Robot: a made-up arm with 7 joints.
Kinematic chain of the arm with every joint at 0, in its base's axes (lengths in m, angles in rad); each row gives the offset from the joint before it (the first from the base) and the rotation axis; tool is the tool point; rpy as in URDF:
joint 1: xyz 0 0 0.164 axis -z
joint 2: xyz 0 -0.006 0.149 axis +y
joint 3: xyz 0 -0.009 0.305 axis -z
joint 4: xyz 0 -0.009 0.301 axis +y
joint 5: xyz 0 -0.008 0.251 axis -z
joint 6: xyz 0 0 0.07 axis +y
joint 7: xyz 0 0 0.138 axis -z
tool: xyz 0 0 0 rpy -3.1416 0 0
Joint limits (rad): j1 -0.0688..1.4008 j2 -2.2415..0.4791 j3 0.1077..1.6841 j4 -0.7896..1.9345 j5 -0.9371..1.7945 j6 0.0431..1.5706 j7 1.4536..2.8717
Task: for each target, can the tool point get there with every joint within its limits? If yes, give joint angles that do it. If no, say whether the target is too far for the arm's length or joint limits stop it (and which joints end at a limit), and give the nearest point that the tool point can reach.
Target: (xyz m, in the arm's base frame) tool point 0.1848 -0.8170 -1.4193
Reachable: no: too far | nearest point -0.4814 -0.1352 -0.4817 | short by 1.337 m
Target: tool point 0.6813 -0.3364 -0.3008
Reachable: no: joint limits stop it (at a limit: joint 2, joint 3, joint 4) | nearest point 0.4775 -0.2358 0.4803 | short by 0.813 m
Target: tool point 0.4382 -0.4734 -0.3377
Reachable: no: joint limits stop it (at a limit: joint 1, joint 2, joint 3, joint 4) | nearest point -0.2049 -0.3575 -0.0827 | short by 0.702 m
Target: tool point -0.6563 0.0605 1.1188
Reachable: yes | joints 0.1844 -0.6430 0.7410 -0.1824 0.5237 0.7146 2.3485
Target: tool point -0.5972 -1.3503 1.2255
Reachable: no: too far | nearest point -0.1903 -0.6572 0.9833 | short by 0.839 m
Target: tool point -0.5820 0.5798 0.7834
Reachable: yes | joints 0.9408 -1.4284 0.2353 0.8413 0.2421 0.3671 1.5665
